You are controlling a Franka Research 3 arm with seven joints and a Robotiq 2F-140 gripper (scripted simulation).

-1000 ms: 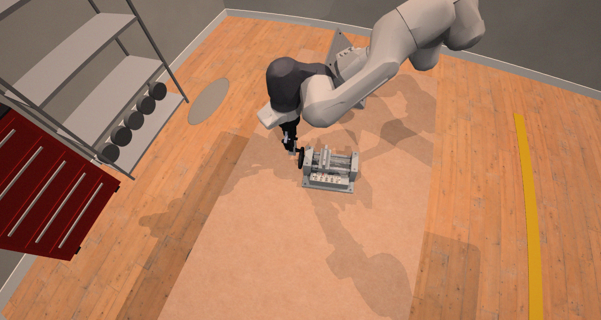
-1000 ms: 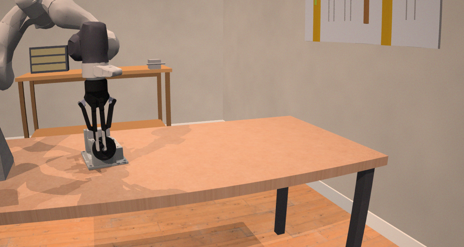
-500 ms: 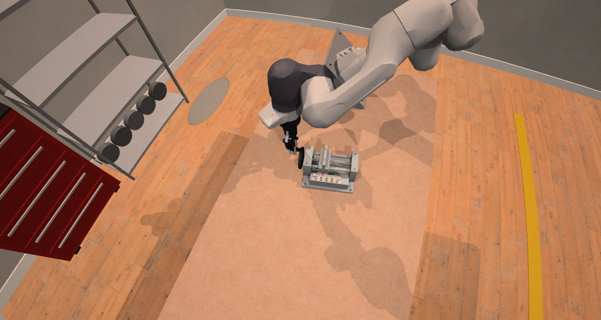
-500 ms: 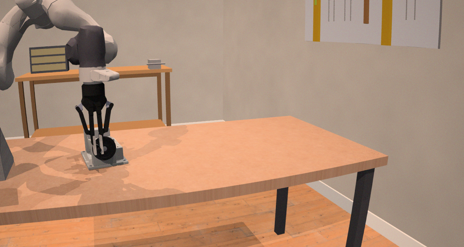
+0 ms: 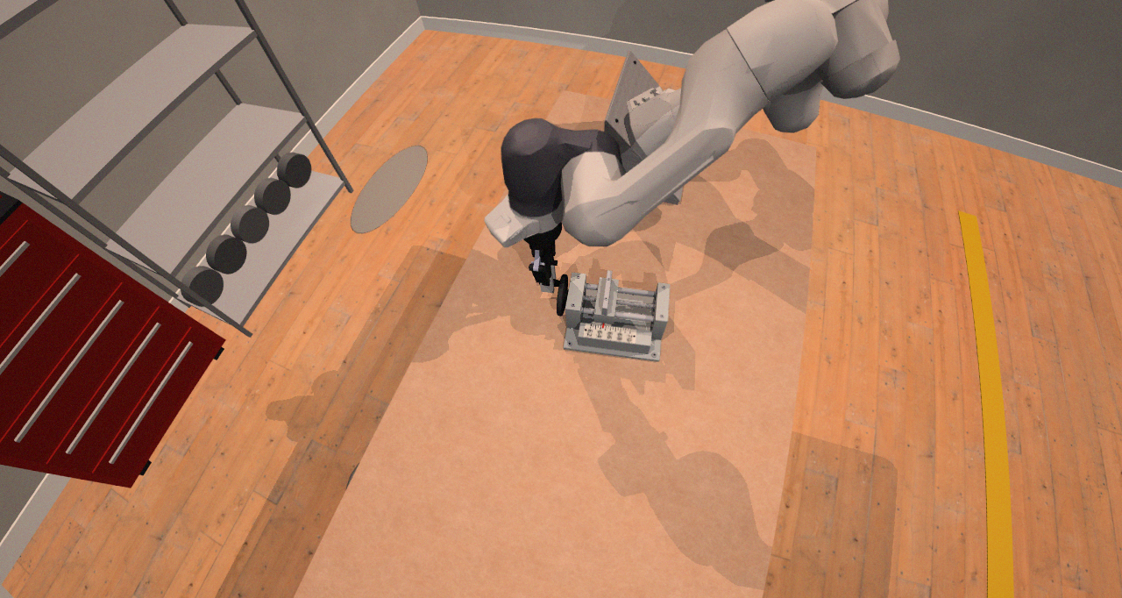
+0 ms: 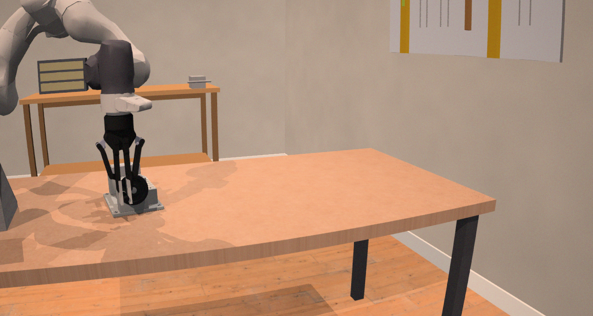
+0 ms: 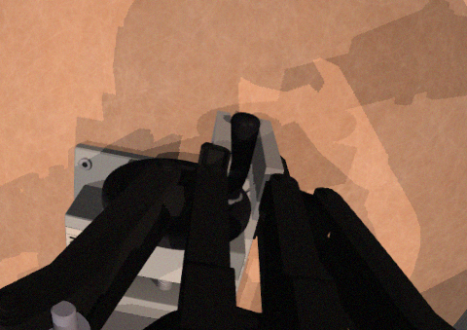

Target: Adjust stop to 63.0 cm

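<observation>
Now: the sliding stop 10 mm ahead of my hand and 130 mm to the left of it. Round my hand: black handwheel 20 mm to the left, 20 mm below.
</observation>
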